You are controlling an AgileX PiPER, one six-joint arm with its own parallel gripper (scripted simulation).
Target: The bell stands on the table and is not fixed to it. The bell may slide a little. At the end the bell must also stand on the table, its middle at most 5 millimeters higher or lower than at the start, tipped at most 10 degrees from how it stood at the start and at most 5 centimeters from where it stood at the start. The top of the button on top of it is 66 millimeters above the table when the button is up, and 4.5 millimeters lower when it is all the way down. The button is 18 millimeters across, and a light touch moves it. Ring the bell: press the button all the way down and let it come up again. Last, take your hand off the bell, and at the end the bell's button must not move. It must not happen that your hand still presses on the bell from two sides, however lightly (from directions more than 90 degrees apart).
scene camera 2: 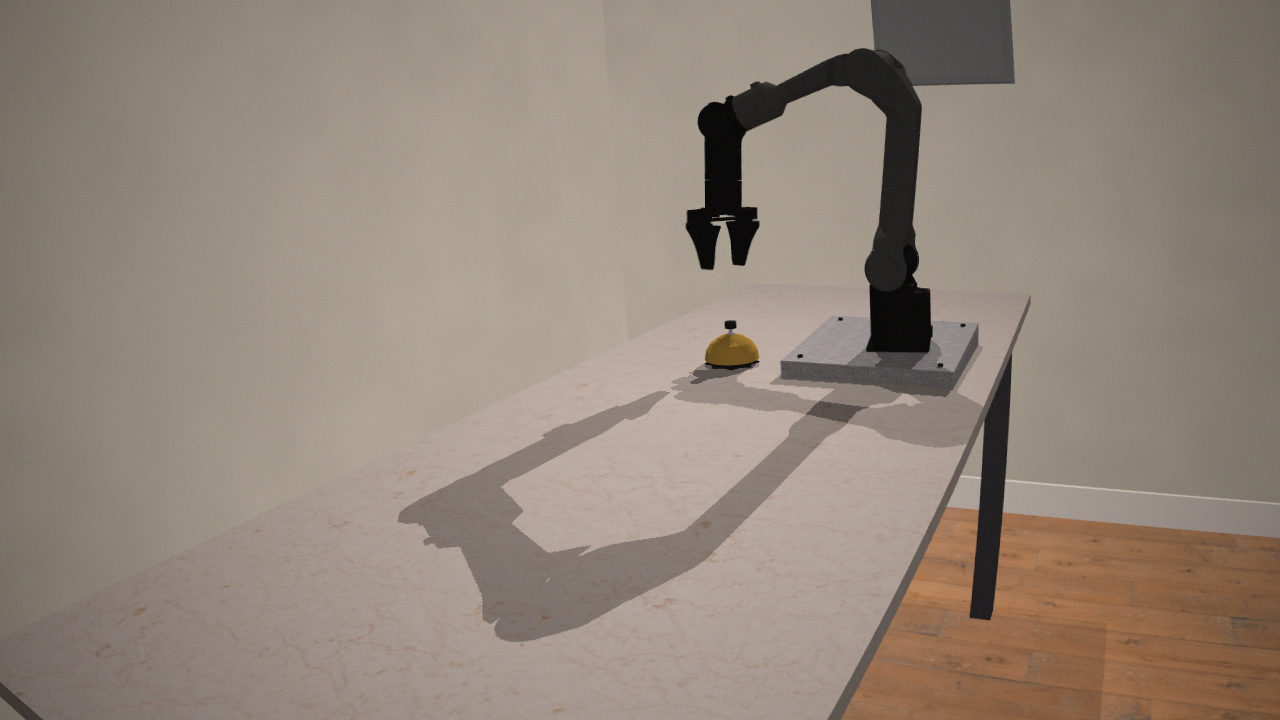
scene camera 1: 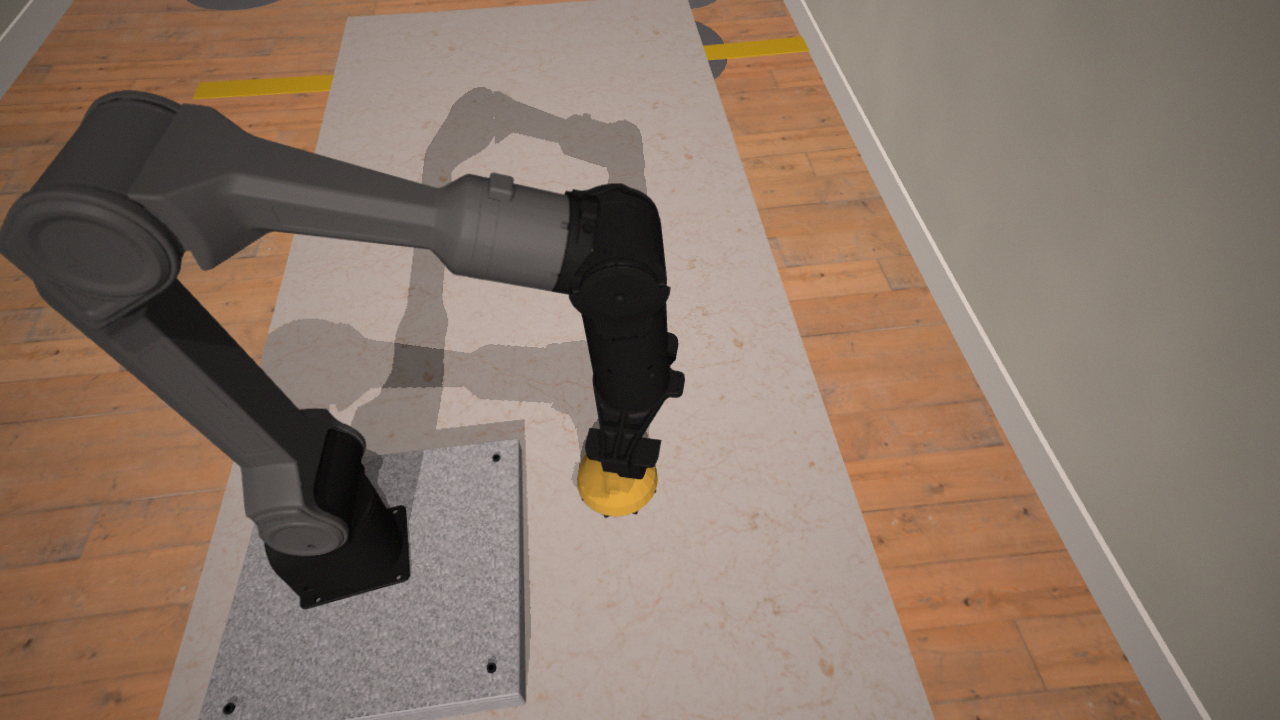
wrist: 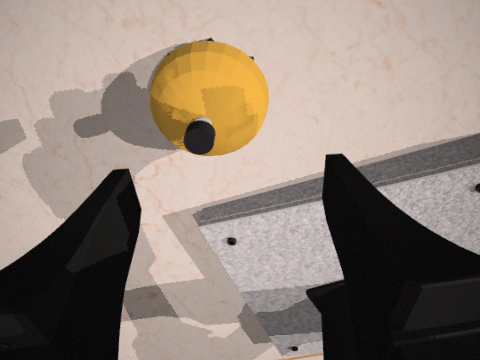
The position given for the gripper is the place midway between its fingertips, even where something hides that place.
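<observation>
The gripper (scene camera 1: 639, 434) appears again from elsewhere, as the gripper (scene camera 2: 723, 267) and the gripper (wrist: 228, 183). With it in the scene is a bell (scene camera 1: 607, 493), which scene camera 2 shows too, the bell (scene camera 2: 729, 351), as does the wrist view, the bell (wrist: 210, 81).
</observation>
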